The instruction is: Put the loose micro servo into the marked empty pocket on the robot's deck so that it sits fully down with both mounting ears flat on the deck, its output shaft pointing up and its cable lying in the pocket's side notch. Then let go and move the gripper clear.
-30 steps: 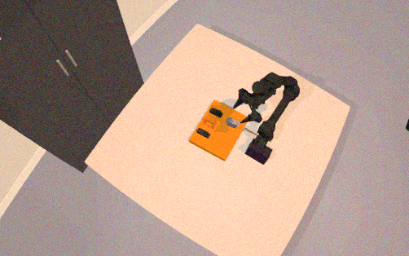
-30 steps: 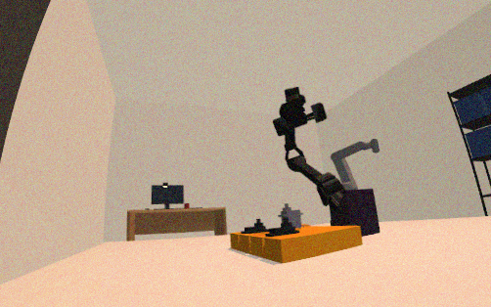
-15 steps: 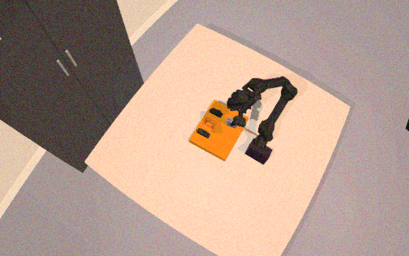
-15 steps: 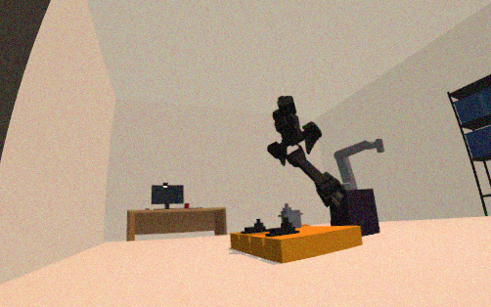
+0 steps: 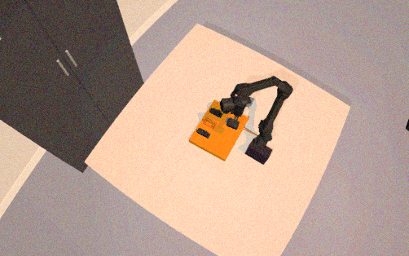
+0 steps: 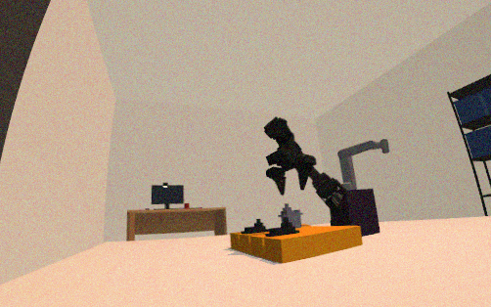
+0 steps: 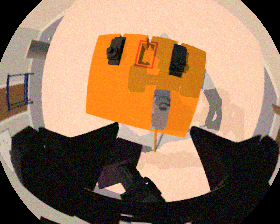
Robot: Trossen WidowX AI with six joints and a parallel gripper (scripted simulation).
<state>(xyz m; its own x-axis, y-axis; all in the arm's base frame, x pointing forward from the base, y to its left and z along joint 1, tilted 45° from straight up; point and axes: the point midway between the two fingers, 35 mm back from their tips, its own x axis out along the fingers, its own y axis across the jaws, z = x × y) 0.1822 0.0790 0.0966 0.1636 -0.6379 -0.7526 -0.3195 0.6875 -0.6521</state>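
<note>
Right now the orange deck is 140 mm below my gripper tip, 50 mm to the left of it and 10 mm ahead of it.
</note>
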